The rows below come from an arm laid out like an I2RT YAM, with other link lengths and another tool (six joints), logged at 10 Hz.
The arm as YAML. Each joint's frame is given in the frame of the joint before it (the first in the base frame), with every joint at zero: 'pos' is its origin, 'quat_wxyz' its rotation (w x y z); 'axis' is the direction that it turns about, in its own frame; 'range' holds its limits. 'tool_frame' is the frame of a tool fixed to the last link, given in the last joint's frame.
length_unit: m
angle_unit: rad
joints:
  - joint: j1
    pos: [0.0, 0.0, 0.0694]
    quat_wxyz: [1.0, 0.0, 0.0, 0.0]
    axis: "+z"
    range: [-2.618, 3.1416]
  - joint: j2
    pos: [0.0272, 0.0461, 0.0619]
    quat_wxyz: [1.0, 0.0, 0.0, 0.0]
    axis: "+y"
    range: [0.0, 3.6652]
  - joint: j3
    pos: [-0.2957, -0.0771, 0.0]
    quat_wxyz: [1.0, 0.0, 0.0, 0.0]
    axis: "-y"
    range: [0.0, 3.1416]
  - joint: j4
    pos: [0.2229, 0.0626, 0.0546]
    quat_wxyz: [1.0, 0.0, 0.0, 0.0]
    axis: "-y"
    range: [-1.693, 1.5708]
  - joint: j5
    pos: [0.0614, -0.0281, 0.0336]
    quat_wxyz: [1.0, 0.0, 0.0, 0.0]
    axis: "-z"
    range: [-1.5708, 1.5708]
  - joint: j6
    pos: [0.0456, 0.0, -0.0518]
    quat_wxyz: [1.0, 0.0, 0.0, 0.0]
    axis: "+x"
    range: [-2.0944, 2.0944]
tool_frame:
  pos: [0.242, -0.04, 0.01]
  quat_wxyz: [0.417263, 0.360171, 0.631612, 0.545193]
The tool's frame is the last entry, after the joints.
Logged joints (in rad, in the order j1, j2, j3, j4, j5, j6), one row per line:
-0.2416, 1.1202, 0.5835, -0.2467, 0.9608, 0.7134
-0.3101, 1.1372, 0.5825, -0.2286, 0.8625, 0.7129
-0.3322, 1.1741, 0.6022, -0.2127, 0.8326, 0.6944
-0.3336, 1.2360, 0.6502, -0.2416, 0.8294, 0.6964
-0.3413, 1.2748, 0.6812, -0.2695, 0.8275, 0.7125
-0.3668, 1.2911, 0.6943, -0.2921, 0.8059, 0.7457
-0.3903, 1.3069, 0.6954, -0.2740, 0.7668, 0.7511
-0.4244, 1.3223, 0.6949, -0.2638, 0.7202, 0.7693
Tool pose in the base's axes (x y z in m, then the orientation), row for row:
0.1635, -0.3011, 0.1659, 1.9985, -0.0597, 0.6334
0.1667, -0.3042, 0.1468, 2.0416, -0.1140, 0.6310
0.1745, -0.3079, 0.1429, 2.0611, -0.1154, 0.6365
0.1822, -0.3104, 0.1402, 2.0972, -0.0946, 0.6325
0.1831, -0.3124, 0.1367, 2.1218, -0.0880, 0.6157
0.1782, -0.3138, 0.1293, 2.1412, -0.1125, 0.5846
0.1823, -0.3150, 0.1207, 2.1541, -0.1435, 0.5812
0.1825, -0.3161, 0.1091, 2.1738, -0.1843, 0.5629
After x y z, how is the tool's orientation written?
As angles about the fixed x, y, z axes (roll, pitch, yaw), in radians.
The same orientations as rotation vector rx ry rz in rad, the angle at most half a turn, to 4 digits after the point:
1.9391, 0.5945, 0.4637
1.9957, 0.5750, 0.5075
2.0134, 0.5869, 0.5083
2.0427, 0.6074, 0.4771
2.0678, 0.6019, 0.4552
2.0989, 0.5618, 0.4591
2.1192, 0.5455, 0.4878
2.1498, 0.5100, 0.5181

